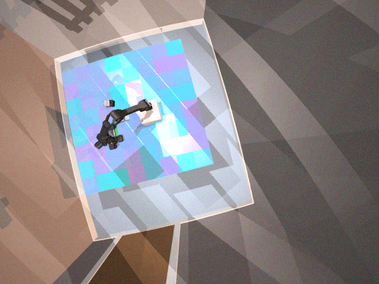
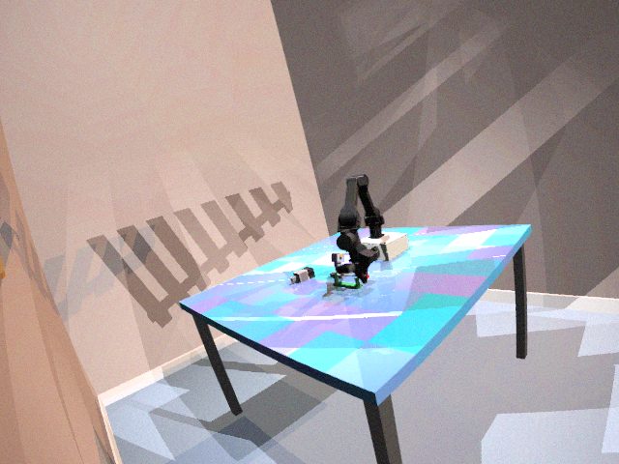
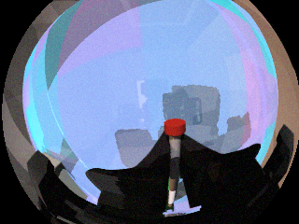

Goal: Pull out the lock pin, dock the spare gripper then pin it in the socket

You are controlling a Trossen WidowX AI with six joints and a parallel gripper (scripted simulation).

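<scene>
The green mount is 10 mm behind my gripper tip and 100 mm to the right of it. From my gripper tip the other things lie so: grey mount 120 mm behind, 210 mm to the right, 30 mm above; then spare gripper 30 mm behind, 380 mm to the right.
</scene>
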